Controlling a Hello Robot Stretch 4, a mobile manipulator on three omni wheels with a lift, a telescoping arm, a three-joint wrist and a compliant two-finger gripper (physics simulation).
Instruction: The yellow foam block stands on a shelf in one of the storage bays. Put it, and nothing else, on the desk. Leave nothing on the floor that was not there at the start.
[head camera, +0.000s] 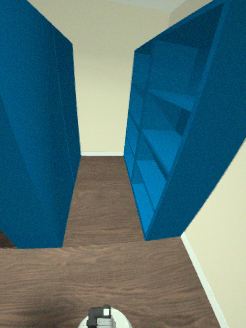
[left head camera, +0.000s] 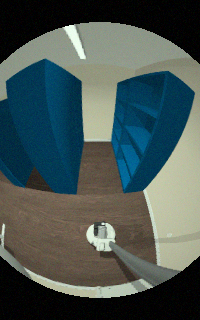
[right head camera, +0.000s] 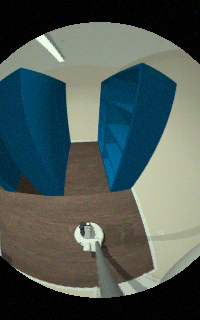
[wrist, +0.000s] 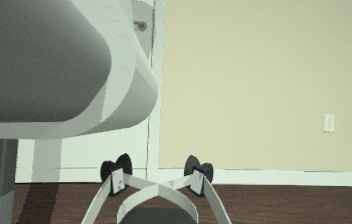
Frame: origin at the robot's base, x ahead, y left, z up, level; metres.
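Where they show: gripper, between the fingertips: (left head camera: 95, 244) (wrist: 158, 167).
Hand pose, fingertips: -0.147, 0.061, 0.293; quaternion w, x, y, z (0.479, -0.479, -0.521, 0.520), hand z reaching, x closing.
After its pixels a point has its place, as x, y, z.
My gripper (wrist: 158, 167) @(-0.147, 0.061, 0.293) is open and empty in the wrist view, its two dark fingertips well apart in front of the wall and floor. A blue storage unit (head camera: 215, 110) @(0.810, -0.522, 1.417) (left head camera: 167, 135) @(0.821, -0.611, 1.251) (right head camera: 147, 125) @(0.818, -0.586, 1.301) stands on the right, its open shelves facing the aisle; the parts of the shelves that show hold no object. A second blue unit (head camera: 35, 125) @(0.926, 0.537, 1.205) (left head camera: 65, 135) @(0.976, 0.543, 1.033) (right head camera: 45, 130) @(1.014, 0.548, 1.128) stands on the left, its plain sides toward me. The yellow foam block and the desk do not show in these views.
An aisle of brown wooden floor (head camera: 97, 200) @(1.357, 0.216, -0.028) (left head camera: 97, 170) @(1.319, 0.150, -0.027) (right head camera: 85, 170) @(1.334, 0.109, -0.028) runs between the units to a cream wall (head camera: 102, 100) @(2.592, 0.289, 1.100). Another cream wall lies right of the right unit. In the wrist view, a white door (wrist: 100, 155) @(-1.109, -0.343, 0.131) and a wall outlet (wrist: 328, 123) @(-1.293, 1.071, 0.368) show.
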